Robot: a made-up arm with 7 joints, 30 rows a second.
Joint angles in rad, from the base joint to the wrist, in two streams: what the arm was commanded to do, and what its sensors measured. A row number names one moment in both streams.
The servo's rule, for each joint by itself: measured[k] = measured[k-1] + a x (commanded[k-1-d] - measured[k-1]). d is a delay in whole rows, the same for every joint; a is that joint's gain. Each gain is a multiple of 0.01, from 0.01 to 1. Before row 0 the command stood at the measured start. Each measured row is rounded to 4 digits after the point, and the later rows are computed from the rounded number. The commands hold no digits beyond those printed.
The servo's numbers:
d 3
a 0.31 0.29 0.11 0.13 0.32 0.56 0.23
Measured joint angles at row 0:
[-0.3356, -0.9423, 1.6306, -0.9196, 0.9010, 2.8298, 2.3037]
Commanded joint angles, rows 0 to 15:
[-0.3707, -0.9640, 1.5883, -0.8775, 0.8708, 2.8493, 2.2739]
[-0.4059, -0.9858, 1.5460, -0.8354, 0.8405, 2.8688, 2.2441]
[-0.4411, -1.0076, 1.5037, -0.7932, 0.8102, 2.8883, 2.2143]
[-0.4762, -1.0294, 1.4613, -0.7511, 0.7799, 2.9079, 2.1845]
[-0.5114, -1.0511, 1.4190, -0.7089, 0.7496, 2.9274, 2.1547]
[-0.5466, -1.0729, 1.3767, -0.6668, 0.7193, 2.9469, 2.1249]
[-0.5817, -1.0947, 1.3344, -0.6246, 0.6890, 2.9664, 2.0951]
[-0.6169, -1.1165, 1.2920, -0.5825, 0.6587, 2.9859, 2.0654]
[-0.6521, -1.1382, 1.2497, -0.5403, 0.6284, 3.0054, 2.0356]
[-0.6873, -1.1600, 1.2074, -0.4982, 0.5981, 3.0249, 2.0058]
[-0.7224, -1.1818, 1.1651, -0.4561, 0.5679, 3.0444, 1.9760]
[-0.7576, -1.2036, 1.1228, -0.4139, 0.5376, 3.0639, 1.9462]
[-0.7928, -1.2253, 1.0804, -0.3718, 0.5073, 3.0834, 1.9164]
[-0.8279, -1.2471, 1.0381, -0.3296, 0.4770, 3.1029, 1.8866]
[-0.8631, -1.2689, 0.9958, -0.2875, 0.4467, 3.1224, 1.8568]
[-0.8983, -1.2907, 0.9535, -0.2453, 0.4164, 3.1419, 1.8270]
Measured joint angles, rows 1 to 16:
[-0.3356, -0.9423, 1.6306, -0.9196, 0.9010, 2.8298, 2.3037]
[-0.3356, -0.9423, 1.6306, -0.9196, 0.9010, 2.8298, 2.3037]
[-0.3356, -0.9423, 1.6306, -0.9196, 0.9010, 2.8298, 2.3037]
[-0.3465, -0.9486, 1.6259, -0.9141, 0.8913, 2.8407, 2.2968]
[-0.3649, -0.9594, 1.6171, -0.9039, 0.8750, 2.8564, 2.2847]
[-0.3885, -0.9734, 1.6046, -0.8895, 0.8543, 2.8743, 2.2685]
[-0.4157, -0.9896, 1.5888, -0.8715, 0.8305, 2.8931, 2.2492]
[-0.4454, -1.0074, 1.5701, -0.8504, 0.8046, 2.9123, 2.2275]
[-0.4768, -1.0264, 1.5488, -0.8265, 0.7773, 2.9317, 2.2039]
[-0.5093, -1.0462, 1.5252, -0.8003, 0.7490, 2.9511, 2.1789]
[-0.5427, -1.0666, 1.4995, -0.7720, 0.7201, 2.9706, 2.1528]
[-0.5766, -1.0874, 1.4720, -0.7419, 0.6908, 2.9901, 2.1258]
[-0.6109, -1.1085, 1.4429, -0.7102, 0.6611, 3.0096, 2.0982]
[-0.6455, -1.1298, 1.4123, -0.6772, 0.6313, 3.0291, 2.0701]
[-0.6803, -1.1512, 1.3805, -0.6430, 0.6013, 3.0486, 2.0416]
[-0.7152, -1.1727, 1.3475, -0.6077, 0.5712, 3.0681, 2.0128]

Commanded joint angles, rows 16 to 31:
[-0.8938, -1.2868, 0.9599, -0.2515, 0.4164, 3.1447, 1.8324]
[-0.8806, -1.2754, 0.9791, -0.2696, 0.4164, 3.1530, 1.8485]
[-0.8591, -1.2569, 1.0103, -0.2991, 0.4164, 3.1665, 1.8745]
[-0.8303, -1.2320, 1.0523, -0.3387, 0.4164, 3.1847, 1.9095]
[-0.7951, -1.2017, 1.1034, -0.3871, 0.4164, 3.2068, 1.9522]
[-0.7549, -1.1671, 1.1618, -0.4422, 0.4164, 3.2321, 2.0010]
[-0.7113, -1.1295, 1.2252, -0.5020, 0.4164, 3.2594, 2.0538]
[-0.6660, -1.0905, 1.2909, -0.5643, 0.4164, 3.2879, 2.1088]
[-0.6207, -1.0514, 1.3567, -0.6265, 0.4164, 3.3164, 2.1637]
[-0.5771, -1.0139, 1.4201, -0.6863, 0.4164, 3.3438, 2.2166]
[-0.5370, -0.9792, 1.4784, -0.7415, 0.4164, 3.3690, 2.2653]
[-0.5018, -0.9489, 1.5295, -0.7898, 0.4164, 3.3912, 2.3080]
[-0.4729, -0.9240, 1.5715, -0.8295, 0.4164, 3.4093, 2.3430]
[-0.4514, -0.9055, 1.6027, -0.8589, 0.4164, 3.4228, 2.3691]
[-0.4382, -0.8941, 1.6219, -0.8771, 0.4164, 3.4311, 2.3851]
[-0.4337, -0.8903, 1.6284, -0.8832, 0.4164, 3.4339, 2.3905]
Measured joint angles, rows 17 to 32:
[-0.7501, -1.1943, 1.3135, -0.5715, 0.5411, 3.0876, 1.9838]
[-0.7851, -1.2159, 1.2786, -0.5346, 0.5109, 3.1071, 1.9546]
[-0.8202, -1.2376, 1.2428, -0.4970, 0.4807, 3.1266, 1.9253]
[-0.8430, -1.2519, 1.2117, -0.4651, 0.4601, 3.1367, 1.9039]
[-0.8547, -1.2587, 1.1861, -0.4397, 0.4461, 3.1458, 1.8912]
[-0.8561, -1.2582, 1.1668, -0.4214, 0.4366, 3.1574, 1.8874]
[-0.8481, -1.2506, 1.1542, -0.4106, 0.4301, 3.1727, 1.8925]
[-0.8317, -1.2364, 1.1486, -0.4075, 0.4257, 3.1918, 1.9062]
[-0.8079, -1.2163, 1.1501, -0.4120, 0.4227, 3.2144, 1.9280]
[-0.7780, -1.1911, 1.1584, -0.4237, 0.4207, 3.2396, 1.9569]
[-0.7433, -1.1619, 1.1730, -0.4420, 0.4193, 3.2666, 1.9918]
[-0.7053, -1.1299, 1.1932, -0.4660, 0.4184, 3.2945, 2.0313]
[-0.6656, -1.0963, 1.2182, -0.4946, 0.4178, 3.3221, 2.0739]
[-0.6257, -1.0623, 1.2468, -0.5267, 0.4174, 3.3484, 2.1179]
[-0.5873, -1.0294, 1.2779, -0.5609, 0.4171, 3.3724, 2.1616]
[-0.5518, -0.9988, 1.3102, -0.5958, 0.4169, 3.3931, 2.2033]

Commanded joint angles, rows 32 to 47:
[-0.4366, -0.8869, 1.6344, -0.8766, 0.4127, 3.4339, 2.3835]
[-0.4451, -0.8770, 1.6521, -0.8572, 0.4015, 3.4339, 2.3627]
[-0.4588, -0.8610, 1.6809, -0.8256, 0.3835, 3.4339, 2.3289]
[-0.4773, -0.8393, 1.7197, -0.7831, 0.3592, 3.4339, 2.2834]
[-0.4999, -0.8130, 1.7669, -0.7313, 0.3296, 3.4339, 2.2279]
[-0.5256, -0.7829, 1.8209, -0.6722, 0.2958, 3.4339, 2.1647]
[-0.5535, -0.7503, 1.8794, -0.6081, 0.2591, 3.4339, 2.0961]
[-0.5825, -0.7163, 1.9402, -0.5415, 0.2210, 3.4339, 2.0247]
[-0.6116, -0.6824, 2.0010, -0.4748, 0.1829, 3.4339, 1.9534]
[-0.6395, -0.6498, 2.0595, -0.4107, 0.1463, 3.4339, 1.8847]
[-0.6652, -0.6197, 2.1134, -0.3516, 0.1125, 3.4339, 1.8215]
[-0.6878, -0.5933, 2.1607, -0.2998, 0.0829, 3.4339, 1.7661]
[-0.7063, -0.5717, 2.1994, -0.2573, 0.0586, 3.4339, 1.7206]
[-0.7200, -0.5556, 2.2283, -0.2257, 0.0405, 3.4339, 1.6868]
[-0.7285, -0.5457, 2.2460, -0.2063, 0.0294, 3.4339, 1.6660]
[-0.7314, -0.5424, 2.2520, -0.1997, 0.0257, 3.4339, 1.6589]
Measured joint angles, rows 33 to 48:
[-0.5207, -0.9717, 1.3424, -0.6300, 0.4167, 3.4097, 2.2414]
[-0.4951, -0.9492, 1.3731, -0.6621, 0.4166, 3.4217, 2.2745]
[-0.4761, -0.9321, 1.4012, -0.6908, 0.4165, 3.4285, 2.3012]
[-0.4639, -0.9190, 1.4269, -0.7150, 0.4153, 3.4315, 2.3201]
[-0.4581, -0.9068, 1.4517, -0.7335, 0.4109, 3.4328, 2.3299]
[-0.4583, -0.8935, 1.4769, -0.7455, 0.4021, 3.4334, 2.3297]
[-0.4642, -0.8778, 1.5036, -0.7504, 0.3884, 3.4337, 2.3191]
[-0.4753, -0.8590, 1.5326, -0.7479, 0.3696, 3.4338, 2.2981]
[-0.4909, -0.8369, 1.5643, -0.7381, 0.3460, 3.4339, 2.2674]
[-0.5103, -0.8118, 1.5990, -0.7212, 0.3182, 3.4339, 2.2280]
[-0.5327, -0.7841, 1.6365, -0.6978, 0.2871, 3.4339, 2.1812]
[-0.5572, -0.7546, 1.6766, -0.6688, 0.2538, 3.4339, 2.1288]
[-0.5827, -0.7242, 1.7187, -0.6352, 0.2194, 3.4339, 2.0727]
[-0.6083, -0.6939, 1.7621, -0.5983, 0.1852, 3.4339, 2.0149]
[-0.6329, -0.6647, 1.8059, -0.5595, 0.1525, 3.4339, 1.9577]
[-0.6557, -0.6377, 1.8492, -0.5202, 0.1225, 3.4339, 1.9032]

